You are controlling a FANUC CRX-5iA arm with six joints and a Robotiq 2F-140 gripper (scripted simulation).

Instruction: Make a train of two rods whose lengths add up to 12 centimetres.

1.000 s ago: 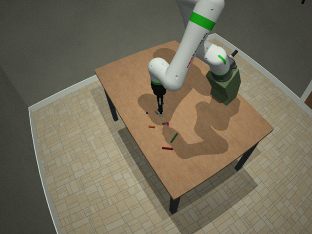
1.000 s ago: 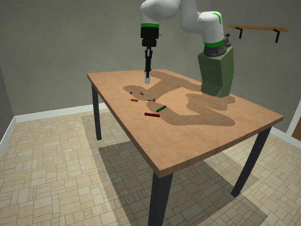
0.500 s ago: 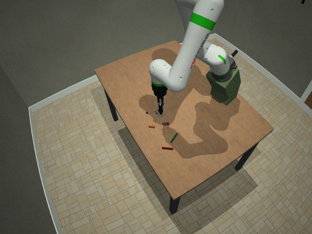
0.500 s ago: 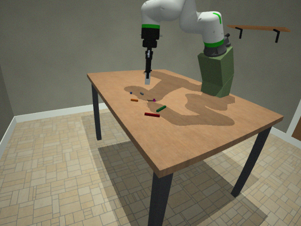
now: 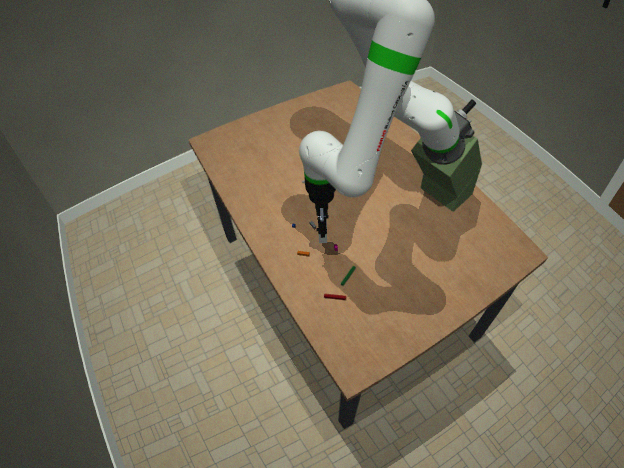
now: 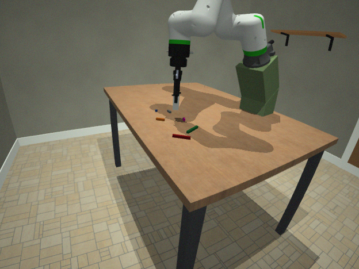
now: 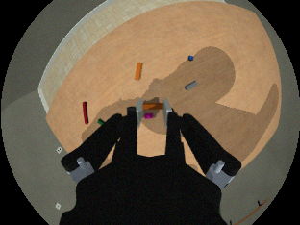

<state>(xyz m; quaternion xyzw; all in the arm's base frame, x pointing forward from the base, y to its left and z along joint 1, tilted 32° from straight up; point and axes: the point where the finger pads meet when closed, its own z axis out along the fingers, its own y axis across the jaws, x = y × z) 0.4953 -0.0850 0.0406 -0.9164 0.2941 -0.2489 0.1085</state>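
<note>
Right now my hand is 30 mm past the magenta rod, 30 mm to the right of it and 80 mm above it. From my hand the other things lie so: blue rod 40 mm ahead, 130 mm to the right, 80 mm below; then green rod 10 mm ahead, 150 mm to the left, 80 mm below; then grey rod 20 mm behind, 100 mm to the right, 80 mm below.
</note>
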